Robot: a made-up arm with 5 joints.
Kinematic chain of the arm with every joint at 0, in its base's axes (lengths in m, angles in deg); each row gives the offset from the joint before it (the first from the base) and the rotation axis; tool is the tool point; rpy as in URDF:
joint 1: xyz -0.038 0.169 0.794 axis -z
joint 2: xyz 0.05 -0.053 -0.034 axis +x
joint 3: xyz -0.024 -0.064 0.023 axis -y
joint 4: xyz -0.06 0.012 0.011 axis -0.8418 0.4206 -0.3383
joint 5: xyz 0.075 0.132 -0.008 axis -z
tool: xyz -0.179 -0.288 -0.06 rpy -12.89 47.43 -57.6
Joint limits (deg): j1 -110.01..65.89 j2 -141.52..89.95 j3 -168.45..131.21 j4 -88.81..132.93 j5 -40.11..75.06
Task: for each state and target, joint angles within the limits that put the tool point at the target. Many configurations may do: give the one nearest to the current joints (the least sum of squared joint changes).
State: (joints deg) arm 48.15 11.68 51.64 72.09 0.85
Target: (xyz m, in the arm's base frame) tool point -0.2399 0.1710 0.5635
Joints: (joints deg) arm 58.02 13.68 71.17 41.27 4.51
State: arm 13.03 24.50 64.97 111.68 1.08
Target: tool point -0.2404 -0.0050 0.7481
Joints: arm -0.25 26.33 62.15 99.13 -20.56
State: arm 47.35 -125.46 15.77 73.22 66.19
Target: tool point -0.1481 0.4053 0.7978
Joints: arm 65.89 -119.80 8.28 46.29 24.81
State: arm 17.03 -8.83 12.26 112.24 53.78
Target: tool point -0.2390 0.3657 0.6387
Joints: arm 36.61 -1.19 -1.64 111.43 66.44
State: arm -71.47 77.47 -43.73 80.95 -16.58
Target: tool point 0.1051 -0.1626 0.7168
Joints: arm -30.32 89.95 -68.64 47.51 27.20
